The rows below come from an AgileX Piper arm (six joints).
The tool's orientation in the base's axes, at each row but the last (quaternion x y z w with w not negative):
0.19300 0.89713 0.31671 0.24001
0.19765 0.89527 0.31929 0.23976
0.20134 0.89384 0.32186 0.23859
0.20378 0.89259 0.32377 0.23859
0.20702 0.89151 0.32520 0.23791
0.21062 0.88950 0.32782 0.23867
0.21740 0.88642 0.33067 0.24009
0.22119 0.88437 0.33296 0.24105
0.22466 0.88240 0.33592 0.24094
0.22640 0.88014 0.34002 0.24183
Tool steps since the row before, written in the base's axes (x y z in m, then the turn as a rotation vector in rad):
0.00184 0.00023 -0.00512 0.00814 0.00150 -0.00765
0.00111 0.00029 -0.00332 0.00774 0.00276 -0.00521
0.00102 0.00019 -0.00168 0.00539 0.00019 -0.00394
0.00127 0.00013 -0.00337 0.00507 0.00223 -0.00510
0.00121 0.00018 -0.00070 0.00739 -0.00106 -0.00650
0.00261 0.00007 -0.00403 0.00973 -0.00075 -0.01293
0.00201 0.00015 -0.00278 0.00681 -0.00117 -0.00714
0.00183 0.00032 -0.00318 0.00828 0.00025 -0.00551
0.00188 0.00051 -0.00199 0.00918 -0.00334 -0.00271
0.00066 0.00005 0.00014 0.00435 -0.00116 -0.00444
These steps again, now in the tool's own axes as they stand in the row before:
0.00020 -0.00286 0.00463 -0.00349 -0.00239 0.01045
0.00026 -0.00178 0.00302 -0.00327 0.00006 0.00916
-0.00022 -0.00078 0.00180 -0.00307 -0.00140 0.00576
0.00004 -0.00192 0.00305 -0.00142 -0.00081 0.00735
-0.00067 -0.00009 0.00124 -0.00459 -0.00357 0.00801
-0.00089 -0.00214 0.00421 -0.00445 -0.00724 0.01379
-0.00072 -0.00136 0.00307 -0.00401 -0.00419 0.00807
-0.00037 -0.00157 0.00331 -0.00483 -0.00175 0.00852
-0.00064 -0.00061 0.00264 -0.00831 -0.00200 0.00545
-0.00053 0.00029 0.00032 -0.00284 -0.00290 0.00485

